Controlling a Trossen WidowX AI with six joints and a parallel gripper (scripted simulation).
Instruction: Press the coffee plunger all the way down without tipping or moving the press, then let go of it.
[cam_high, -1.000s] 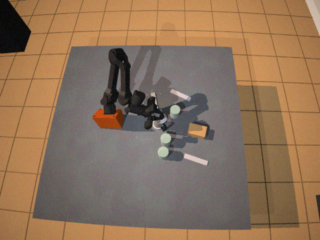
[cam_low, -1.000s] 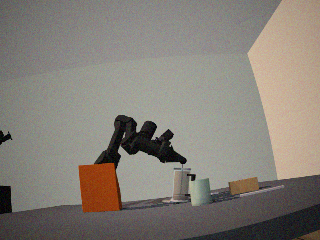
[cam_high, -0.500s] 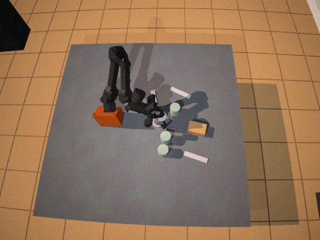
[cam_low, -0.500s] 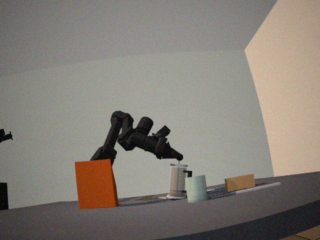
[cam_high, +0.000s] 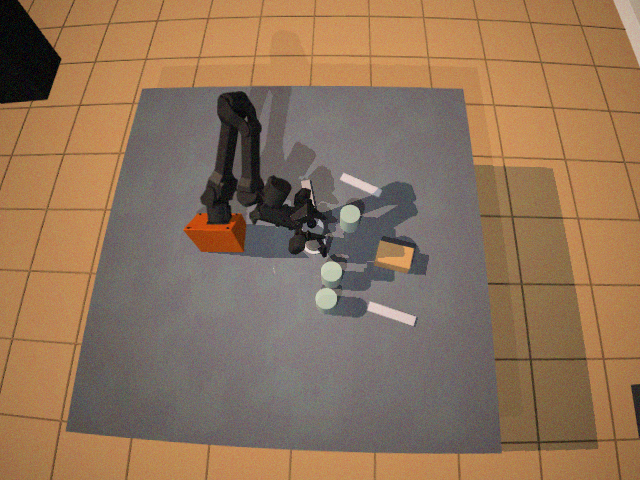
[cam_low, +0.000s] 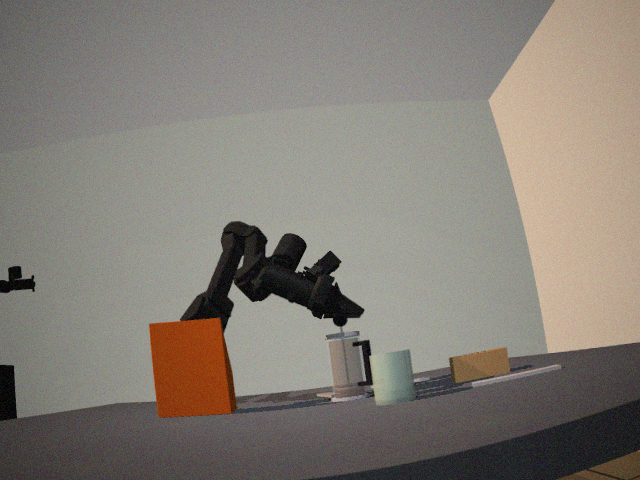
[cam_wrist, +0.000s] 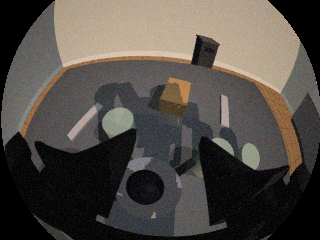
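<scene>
Now: gripper tip 9 cm above the coffee press and 3 cm past it. The rest, counted from my gripper tip: tan box 21 cm ahead, 14 cm below, 4 cm to the right.
</scene>
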